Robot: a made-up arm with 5 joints. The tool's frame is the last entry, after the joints.
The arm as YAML. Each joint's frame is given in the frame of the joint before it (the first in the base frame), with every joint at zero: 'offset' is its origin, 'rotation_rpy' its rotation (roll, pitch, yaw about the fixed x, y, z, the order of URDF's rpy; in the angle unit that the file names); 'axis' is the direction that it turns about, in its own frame. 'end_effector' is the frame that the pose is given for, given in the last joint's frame.
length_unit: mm
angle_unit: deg
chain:
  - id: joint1
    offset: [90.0, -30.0, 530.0]
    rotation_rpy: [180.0, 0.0, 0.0]
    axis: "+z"
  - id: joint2
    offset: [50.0, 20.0, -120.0]
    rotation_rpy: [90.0, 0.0, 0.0]
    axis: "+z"
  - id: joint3
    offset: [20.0, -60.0, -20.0]
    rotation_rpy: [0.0, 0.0, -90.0]
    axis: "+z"
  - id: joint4
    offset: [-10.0, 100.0, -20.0]
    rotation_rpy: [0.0, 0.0, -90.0]
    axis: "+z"
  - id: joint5
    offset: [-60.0, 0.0, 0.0]
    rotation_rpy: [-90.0, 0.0, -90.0]
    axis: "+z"
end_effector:
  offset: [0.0, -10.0, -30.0]
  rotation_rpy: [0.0, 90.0, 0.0]
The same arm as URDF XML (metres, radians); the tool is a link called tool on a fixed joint. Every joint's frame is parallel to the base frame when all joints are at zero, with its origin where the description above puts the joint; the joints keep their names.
<robot name="arm">
<joint name="tool_joint" type="fixed"><parent link="link5"/><child link="tool"/><origin xyz="0.03 0.01 0" rpy="3.1416 0 0"/></joint>
<joint name="joint5" type="continuous"><parent link="link4"/><child link="link5"/><origin xyz="0.06 0 0" rpy="0 0 0"/><axis xyz="-1 0 0"/></joint>
<joint name="joint4" type="continuous"><parent link="link3"/><child link="link4"/><origin xyz="0.1 -0.02 -0.01" rpy="0 0 0"/><axis xyz="0 1 0"/></joint>
<joint name="joint3" type="continuous"><parent link="link2"/><child link="link3"/><origin xyz="0.02 -0.02 0.06" rpy="0 0 0"/><axis xyz="0 1 0"/></joint>
<joint name="joint2" type="continuous"><parent link="link1"/><child link="link2"/><origin xyz="0.05 -0.02 0.12" rpy="0 0 0"/><axis xyz="0 1 0"/></joint>
<joint name="joint1" type="continuous"><parent link="base"/><child link="link1"/><origin xyz="0.09 -0.03 0.53" rpy="0 0 0"/><axis xyz="0 0 -1"/></joint>
<link name="base"/>
<link name="link1"/>
<link name="link2"/>
<link name="link3"/>
<link name="link4"/>
<link name="link5"/>
<link name="tool"/>
</robot>

